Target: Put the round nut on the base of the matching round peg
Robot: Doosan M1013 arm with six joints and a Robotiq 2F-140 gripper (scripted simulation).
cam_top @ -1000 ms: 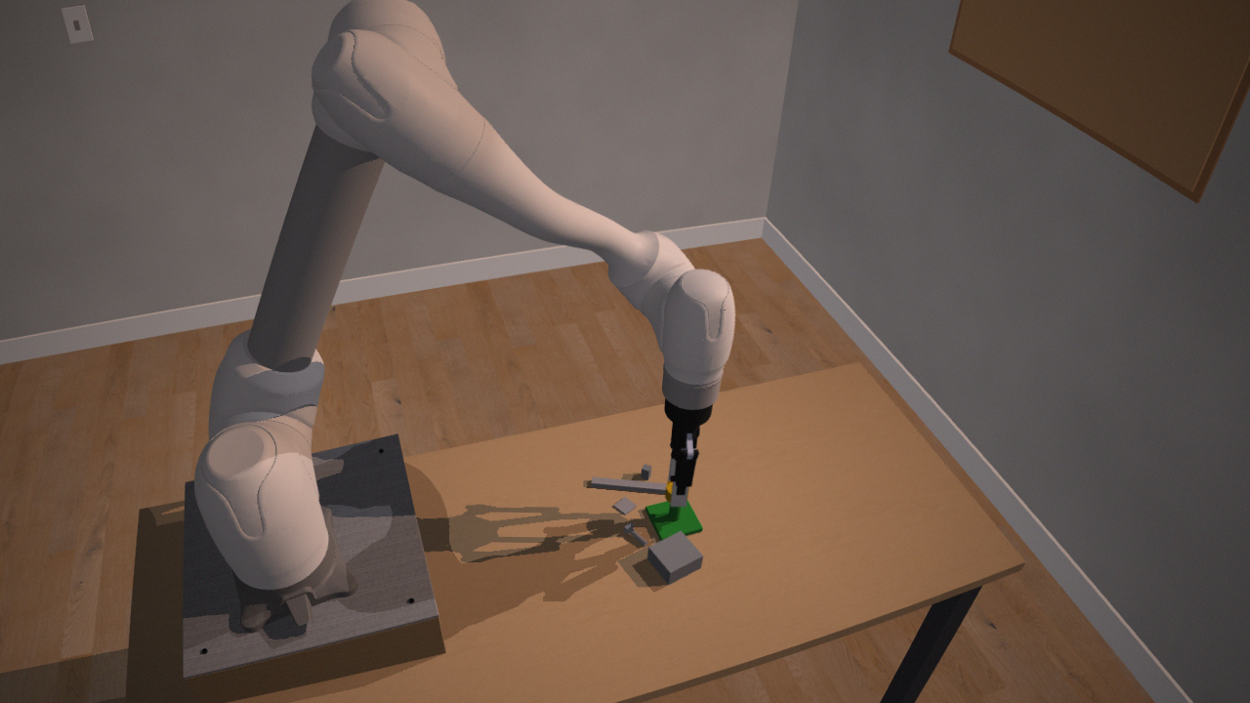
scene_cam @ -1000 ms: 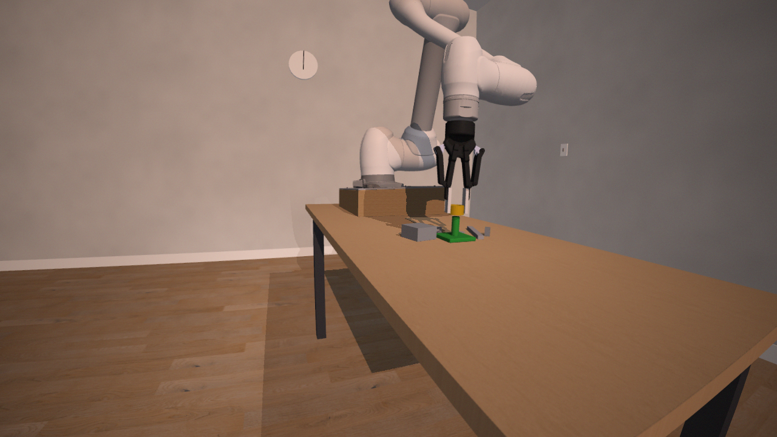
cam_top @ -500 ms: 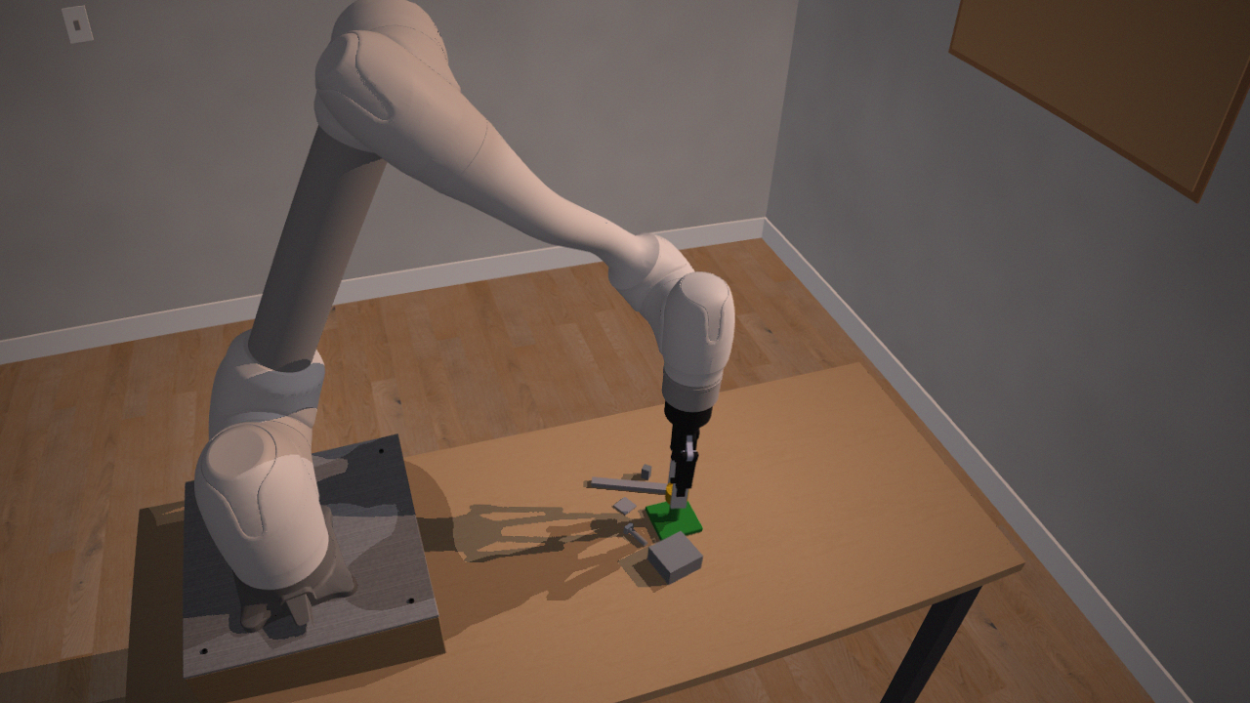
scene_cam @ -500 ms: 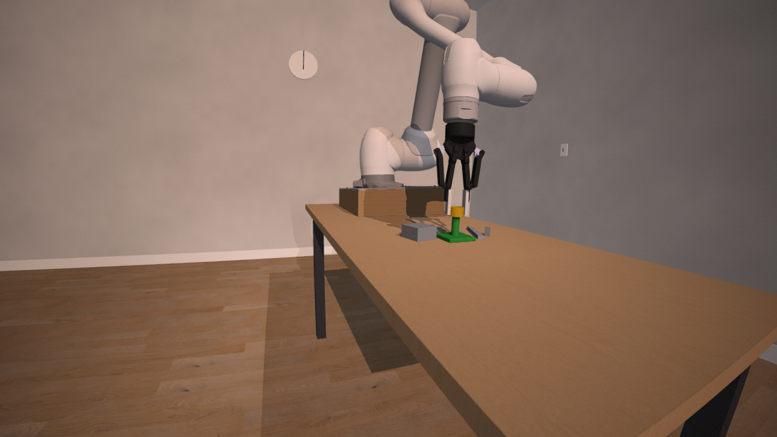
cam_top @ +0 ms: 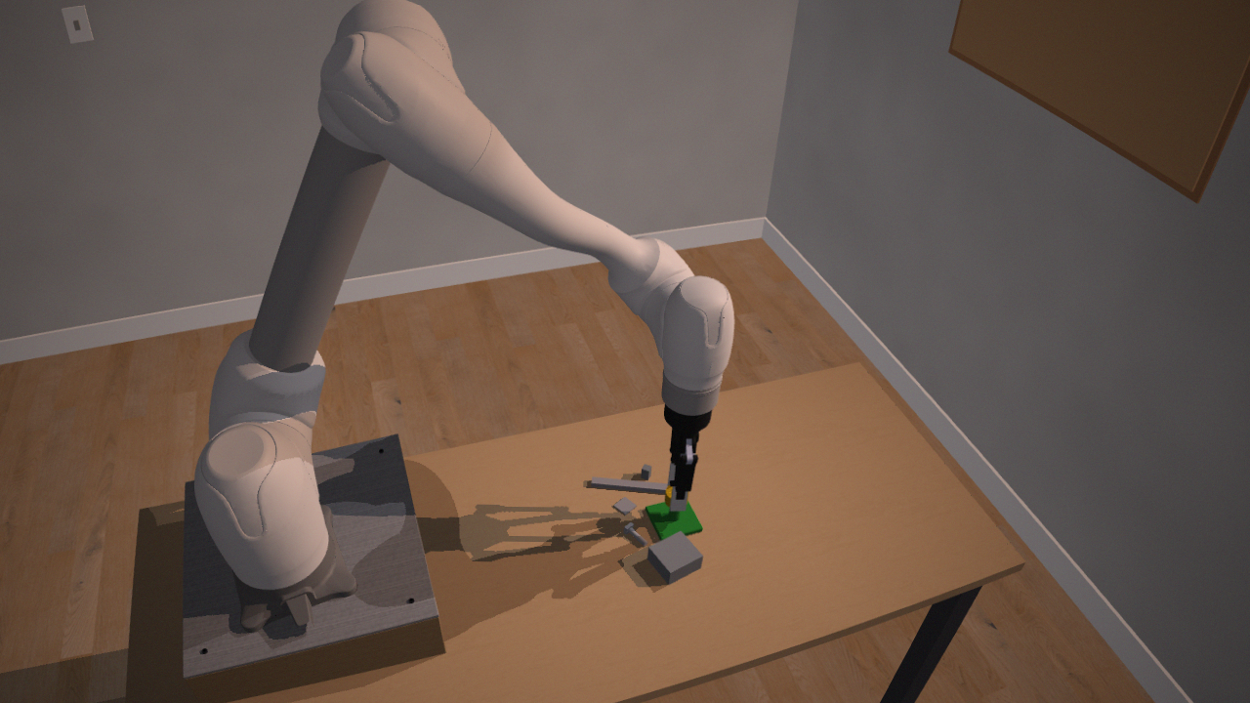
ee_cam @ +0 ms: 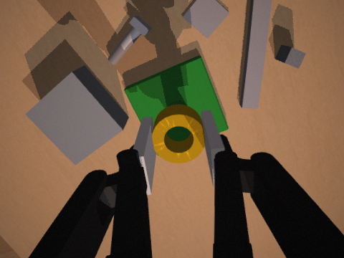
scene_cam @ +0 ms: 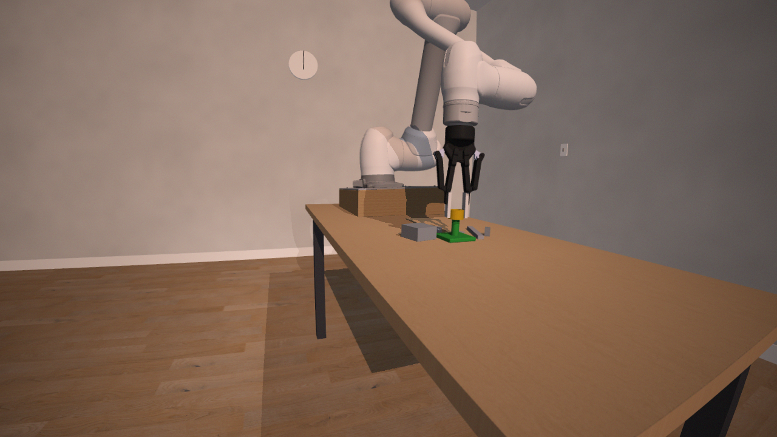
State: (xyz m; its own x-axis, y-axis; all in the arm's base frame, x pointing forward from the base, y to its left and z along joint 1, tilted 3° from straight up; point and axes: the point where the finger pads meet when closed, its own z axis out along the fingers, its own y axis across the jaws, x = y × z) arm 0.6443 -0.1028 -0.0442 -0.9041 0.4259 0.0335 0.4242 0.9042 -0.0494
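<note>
Now: the grey bolt 80 mm below my hand and 80 mm behind it. From my hand the other things lie so: grey block: 80 mm to the right, 70 mm below, 50 mm behind; long grey bar: 100 mm to the left, 80 mm below, 30 mm behind; small grey square plate: 90 mm below, 70 mm to the left, 60 mm behind.
</note>
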